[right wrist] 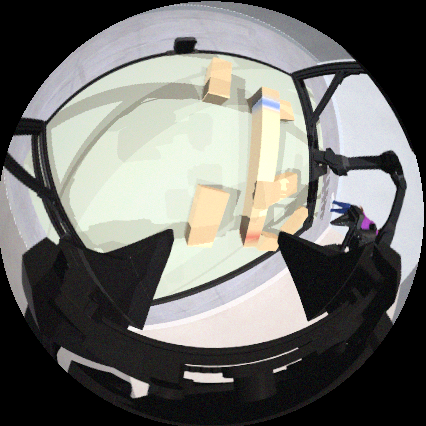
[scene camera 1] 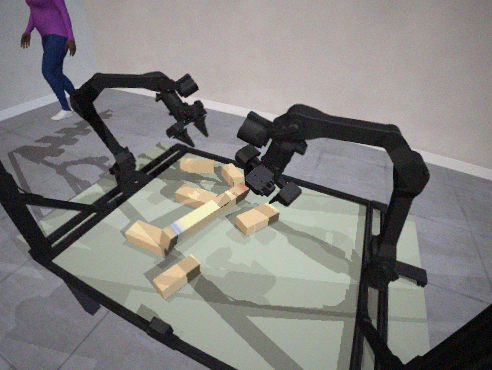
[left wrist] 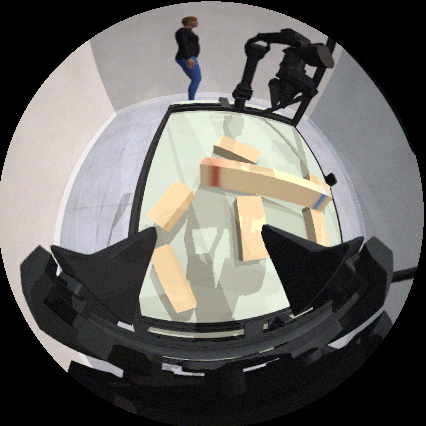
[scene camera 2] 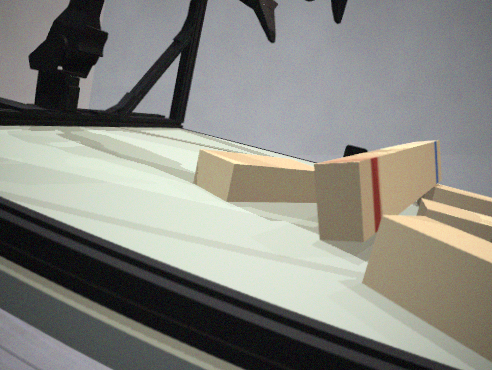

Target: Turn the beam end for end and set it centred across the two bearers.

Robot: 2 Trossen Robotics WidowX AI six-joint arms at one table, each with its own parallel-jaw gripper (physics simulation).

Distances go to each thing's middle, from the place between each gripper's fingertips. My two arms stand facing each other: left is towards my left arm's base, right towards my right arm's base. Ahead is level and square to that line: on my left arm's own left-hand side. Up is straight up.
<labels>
I see the wooden beam (scene camera 2: 352, 193) 150 mm to the left of my right hand and 140 mm below it.
The wooden beam is 170 mm behind my left hand, 140 mm to the right of it and 140 mm below it.
</labels>
